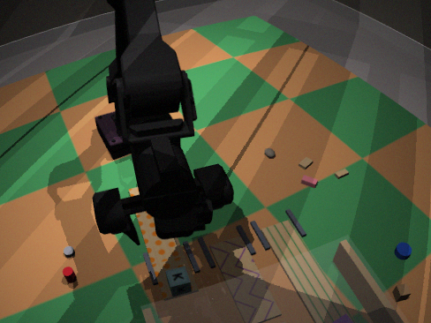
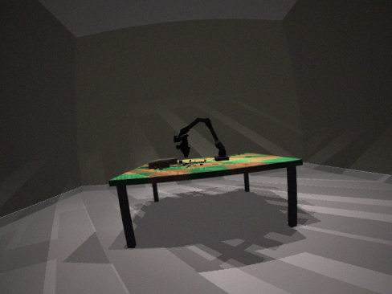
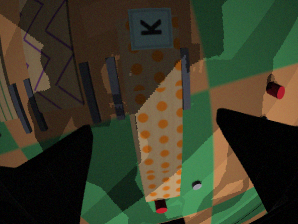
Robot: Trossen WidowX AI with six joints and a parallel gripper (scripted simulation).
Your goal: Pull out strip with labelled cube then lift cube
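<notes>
The orange-dotted strip is 5 cm behind my gripper tip and 6 cm below it. From my gripper tip the other things lie so: pink block 2 cm behind, 30 cm to the left, 5 cm below; blue cylinder 21 cm ahead, 34 cm to the left, 5 cm below; grey pebble 12 cm behind, 28 cm to the left, 5 cm below.
</notes>
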